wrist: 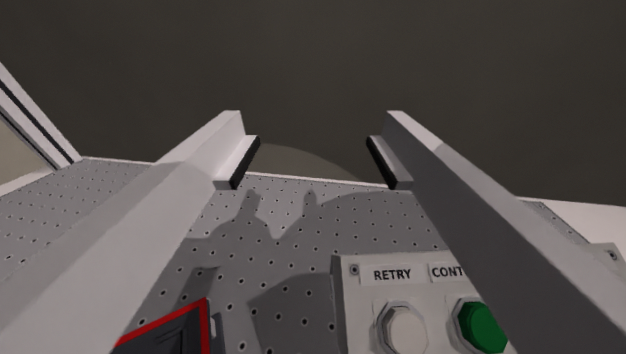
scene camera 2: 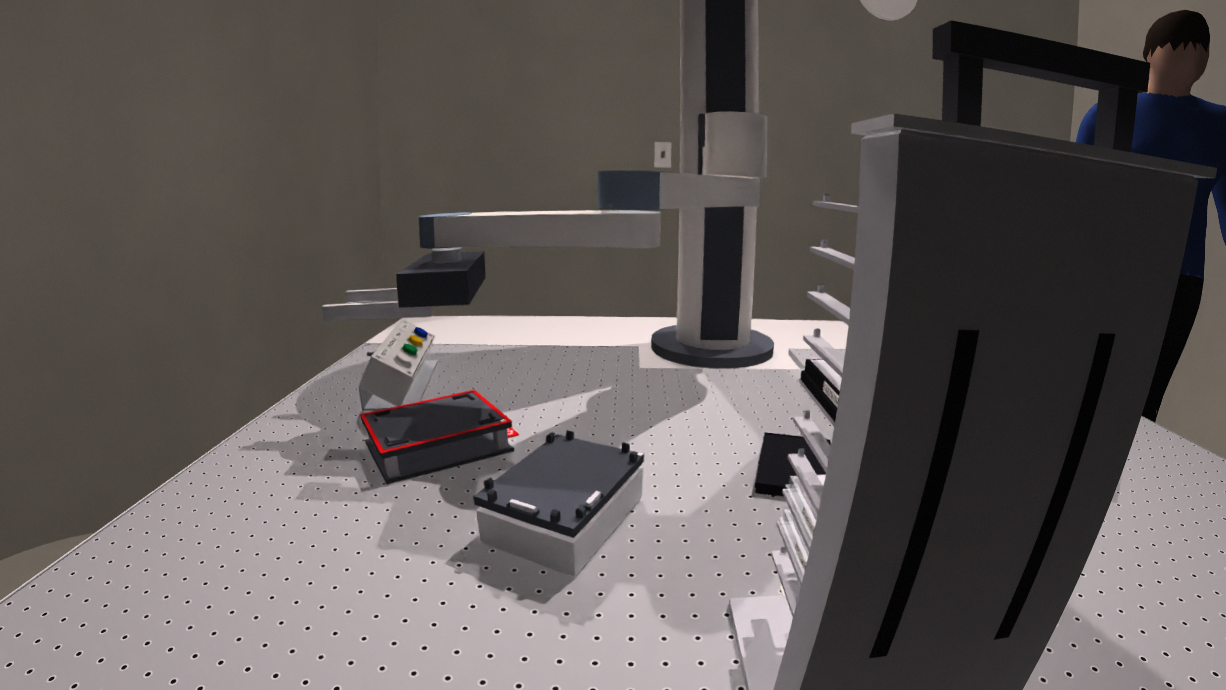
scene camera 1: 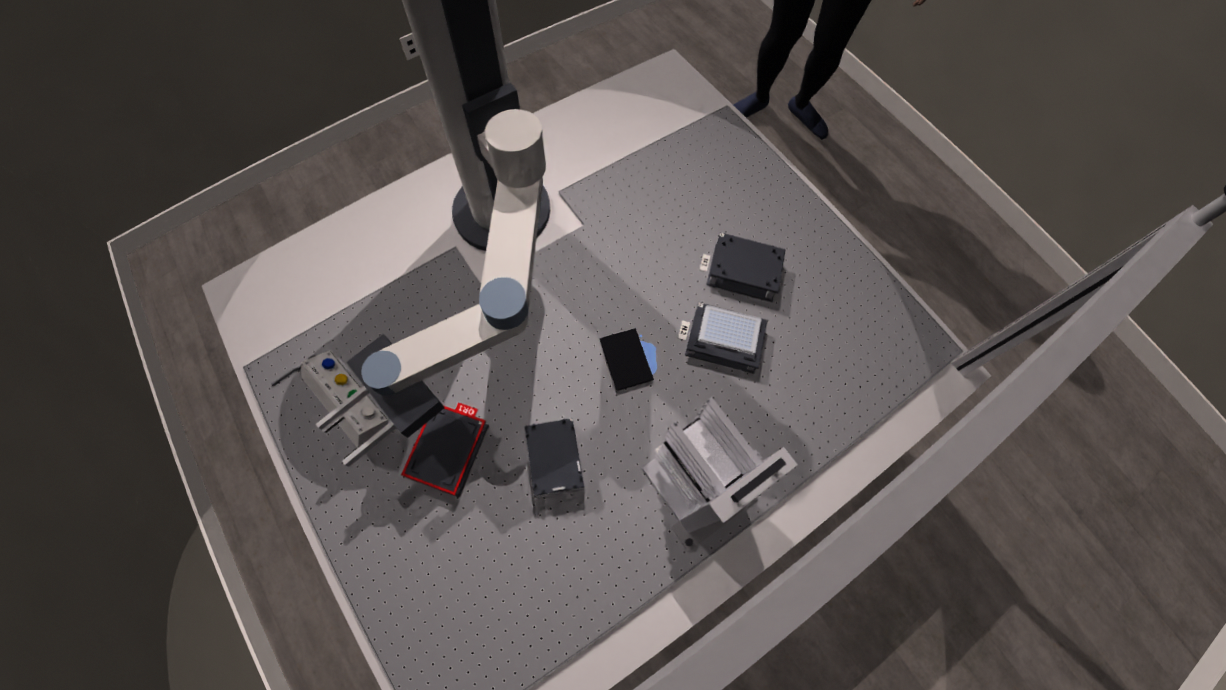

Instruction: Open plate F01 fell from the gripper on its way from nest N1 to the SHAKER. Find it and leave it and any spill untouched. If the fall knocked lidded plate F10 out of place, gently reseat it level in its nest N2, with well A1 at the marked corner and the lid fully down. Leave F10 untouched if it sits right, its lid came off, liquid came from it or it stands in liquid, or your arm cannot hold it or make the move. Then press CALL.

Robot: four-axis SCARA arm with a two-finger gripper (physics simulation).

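Frame: origin at the arm's base, x ahead, y left, z up, level; centimetres.
Seen in the pictures: gripper, fingertip midpoint: (wrist: 313, 127) (scene camera 2: 336, 305) (scene camera 1: 332, 445); arm's base, link origin: (scene camera 2: 712, 348).
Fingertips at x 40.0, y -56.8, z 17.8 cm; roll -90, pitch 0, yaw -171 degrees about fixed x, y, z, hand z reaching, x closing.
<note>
Pixels of each thing's top centre, then the offset from my fingertips to it. "spot": a spot on its surface instead. Level surfaces: height alone.
- panel, top centre: (wrist: 506, 272) (scene camera 2: 398, 334) (scene camera 1: 335, 392) dx -13.6, dy +2.9, dz -8.1 cm
- blue button, top centre: (scene camera 2: 419, 327) (scene camera 1: 326, 362) dx -21.4, dy +3.7, dz -9.0 cm
- Plate F10, top centre: (scene camera 1: 731, 327) dx +20.3, dy +81.6, dz -10.2 cm
- nest N2, surface spot: (scene camera 1: 724, 360) spot: dx +24.5, dy +77.9, dz -16.0 cm
- Nest N1, top centre: (scene camera 1: 749, 259) dx +9.2, dy +96.5, dz -10.1 cm
- table with a blue patch, surface height: dz -16.3 cm
- QR1, top centre: (scene camera 2: 432, 415) (scene camera 1: 443, 447) dx +7.8, dy +16.2, dz -12.1 cm
- dark-topped box, surface spot: (scene camera 2: 561, 480) (scene camera 1: 556, 460) spot: dx +23.2, dy +34.1, dz -11.0 cm
My gripper (scene camera 1: 332, 444) (scene camera 2: 336, 303) (wrist: 313, 127) is shut and empty, its fingers still a gap apart, above the button panel's near end. The panel (scene camera 1: 320, 377) (scene camera 2: 387, 370) (wrist: 352, 310) has a blue button (scene camera 1: 327, 363) (scene camera 2: 420, 332) at its far end; RETRY shows in the wrist view. Plate F10 (scene camera 1: 729, 330) lies in nest N2 (scene camera 1: 724, 360); whether it is fully level or its lid fully down is too small to tell. Nest N1 (scene camera 1: 746, 264) holds no plate. A flat black piece, apparently F01 (scene camera 1: 626, 360) (scene camera 2: 774, 462), lies on the table with a blue patch (scene camera 1: 650, 357) beside it.
The red-framed stand QR1 (scene camera 1: 444, 451) (scene camera 2: 437, 420) (wrist: 172, 335) stands beside the panel. A dark-topped box (scene camera 1: 553, 456) (scene camera 2: 561, 480), apparently the shaker, stands nearby. A tall rack (scene camera 1: 690, 505) (scene camera 2: 1020, 257) stands near the table edge. A person (scene camera 1: 827, 51) (scene camera 2: 1175, 128) stands beyond the table.
</note>
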